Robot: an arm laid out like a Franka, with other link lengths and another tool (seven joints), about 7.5 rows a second.
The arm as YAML. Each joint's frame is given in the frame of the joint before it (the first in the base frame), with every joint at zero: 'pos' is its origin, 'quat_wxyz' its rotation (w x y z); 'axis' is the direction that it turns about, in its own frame. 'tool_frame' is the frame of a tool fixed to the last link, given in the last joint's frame.
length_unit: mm
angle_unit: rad
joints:
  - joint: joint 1
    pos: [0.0, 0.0, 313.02]
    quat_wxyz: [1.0, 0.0, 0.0, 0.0]
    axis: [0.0, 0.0, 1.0]
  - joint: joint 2
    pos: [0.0, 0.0, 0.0]
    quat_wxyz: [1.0, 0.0, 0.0, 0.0]
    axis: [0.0, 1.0, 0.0]
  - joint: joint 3
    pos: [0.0, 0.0, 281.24]
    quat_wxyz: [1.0, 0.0, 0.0, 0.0]
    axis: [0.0, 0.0, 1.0]
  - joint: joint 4
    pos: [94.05, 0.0, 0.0]
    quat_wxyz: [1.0, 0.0, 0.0, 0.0]
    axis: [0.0, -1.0, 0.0]
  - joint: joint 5
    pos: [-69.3, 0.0, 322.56]
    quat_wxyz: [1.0, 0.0, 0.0, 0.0]
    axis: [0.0, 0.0, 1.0]
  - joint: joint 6
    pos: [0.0, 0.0, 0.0]
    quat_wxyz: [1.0, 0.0, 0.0, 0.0]
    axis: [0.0, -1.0, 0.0]
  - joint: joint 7
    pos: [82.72, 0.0, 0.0]
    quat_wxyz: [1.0, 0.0, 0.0, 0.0]
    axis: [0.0, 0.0, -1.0]
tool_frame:
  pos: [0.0, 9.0, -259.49]
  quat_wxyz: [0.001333, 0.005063, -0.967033, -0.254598]
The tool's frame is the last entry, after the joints.
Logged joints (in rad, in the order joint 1, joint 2, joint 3, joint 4, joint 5, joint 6, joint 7), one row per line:
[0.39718, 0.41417, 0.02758, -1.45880, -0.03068, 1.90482, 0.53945]
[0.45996, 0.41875, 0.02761, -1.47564, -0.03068, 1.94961, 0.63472]
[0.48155, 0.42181, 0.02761, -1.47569, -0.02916, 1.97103, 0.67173]
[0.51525, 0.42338, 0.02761, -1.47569, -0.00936, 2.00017, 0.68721]
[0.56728, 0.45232, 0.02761, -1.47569, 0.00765, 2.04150, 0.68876]
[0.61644, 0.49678, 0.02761, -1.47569, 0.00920, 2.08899, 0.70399]
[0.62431, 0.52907, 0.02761, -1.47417, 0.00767, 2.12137, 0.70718]
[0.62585, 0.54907, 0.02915, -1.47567, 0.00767, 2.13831, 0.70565]
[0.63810, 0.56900, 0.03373, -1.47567, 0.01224, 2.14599, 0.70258]
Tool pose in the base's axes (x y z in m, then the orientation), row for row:
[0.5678, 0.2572, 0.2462, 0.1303, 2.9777, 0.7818]
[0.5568, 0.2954, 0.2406, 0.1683, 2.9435, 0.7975]
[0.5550, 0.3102, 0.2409, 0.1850, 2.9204, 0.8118]
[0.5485, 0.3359, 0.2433, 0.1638, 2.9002, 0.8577]
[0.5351, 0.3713, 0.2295, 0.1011, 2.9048, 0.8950]
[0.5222, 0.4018, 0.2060, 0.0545, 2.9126, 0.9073]
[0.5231, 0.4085, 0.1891, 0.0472, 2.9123, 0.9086]
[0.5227, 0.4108, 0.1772, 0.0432, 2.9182, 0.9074]
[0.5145, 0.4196, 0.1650, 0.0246, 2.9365, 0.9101]
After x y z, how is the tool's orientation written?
As a rotation vector, in radians.
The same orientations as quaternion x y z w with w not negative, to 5 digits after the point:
[0.04227, 0.96592, 0.25360, 0.03010]
[0.05505, 0.96282, 0.26086, 0.04365]
[0.06084, 0.96036, 0.26696, 0.05239]
[0.05399, 0.95602, 0.28273, 0.05637]
[0.03320, 0.95394, 0.29392, 0.05016]
[0.01784, 0.95362, 0.29706, 0.04522]
[0.01545, 0.95353, 0.29749, 0.04523]
[0.01412, 0.95394, 0.29662, 0.04262]
[0.00800, 0.95461, 0.29586, 0.03359]

